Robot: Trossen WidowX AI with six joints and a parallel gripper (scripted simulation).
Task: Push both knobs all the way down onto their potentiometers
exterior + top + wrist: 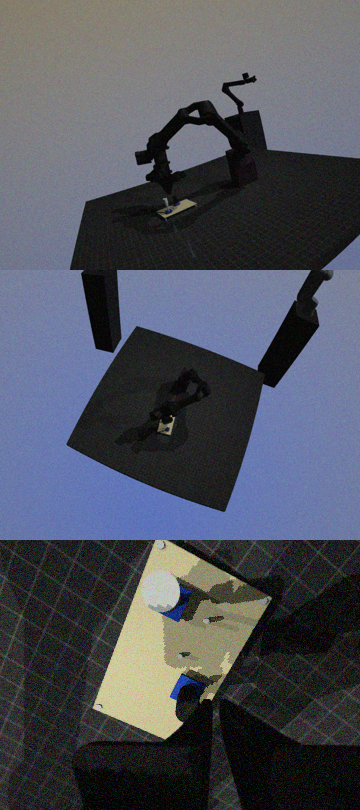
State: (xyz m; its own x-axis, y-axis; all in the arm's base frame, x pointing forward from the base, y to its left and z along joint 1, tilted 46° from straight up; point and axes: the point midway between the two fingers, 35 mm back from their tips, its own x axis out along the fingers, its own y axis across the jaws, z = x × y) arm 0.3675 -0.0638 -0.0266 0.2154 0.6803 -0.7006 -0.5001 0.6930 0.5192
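Right now the dark knob is 3 cm below my gripper tip, 2 cm behind it and 1 cm to the left of it. Round my gripper tip: potentiometer 6 cm to the left, 4 cm ahead, 3 cm below.
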